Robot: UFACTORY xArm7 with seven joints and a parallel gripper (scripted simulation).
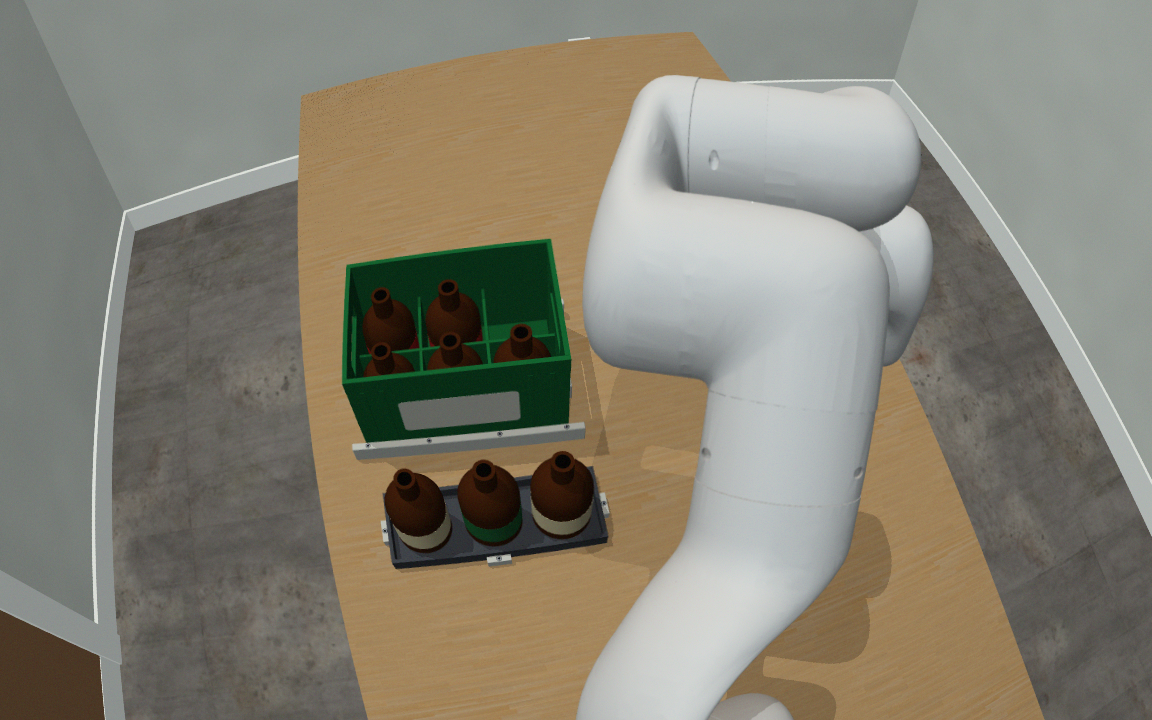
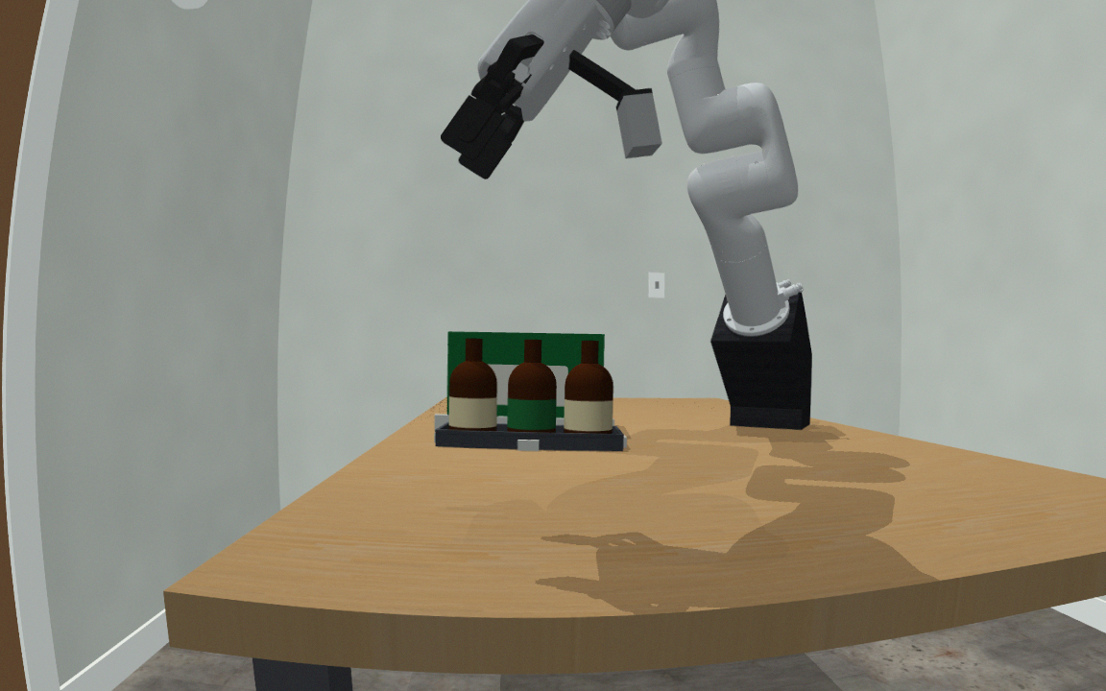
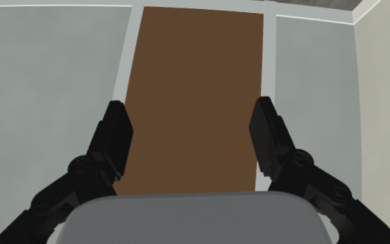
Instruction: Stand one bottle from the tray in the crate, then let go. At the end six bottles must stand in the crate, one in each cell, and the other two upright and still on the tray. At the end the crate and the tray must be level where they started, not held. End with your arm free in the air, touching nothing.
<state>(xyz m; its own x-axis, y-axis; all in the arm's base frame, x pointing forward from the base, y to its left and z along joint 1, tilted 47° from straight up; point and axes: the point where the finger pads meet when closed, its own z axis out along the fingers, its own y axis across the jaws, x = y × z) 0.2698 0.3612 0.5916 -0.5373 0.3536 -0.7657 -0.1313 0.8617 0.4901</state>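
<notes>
My hand is 440 mm to the left of the green-label bottle, 220 mm above it and 40 mm short of it. Round my hand: dark tray (440 mm to the right, 290 mm below, 50 mm ahead); then green crate (650 mm to the right, 220 mm below, 100 mm ahead).
</notes>
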